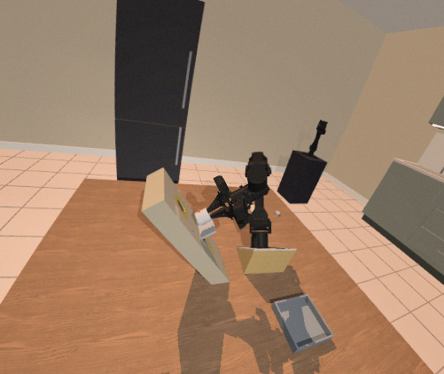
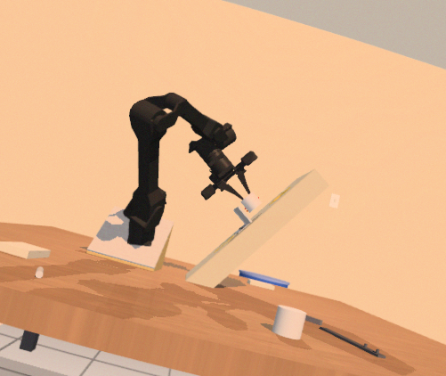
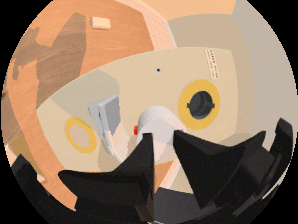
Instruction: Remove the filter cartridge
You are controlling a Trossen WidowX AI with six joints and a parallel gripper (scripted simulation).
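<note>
Now: the filter cartridge 10 mm below my gripper tip and 10 mm ahead of it. The rest, counted from my gripper tip: peg: 520 mm to the right, 350 mm behind, 250 mm below; tray: 300 mm behind, 290 mm to the left, 240 mm below.
</note>
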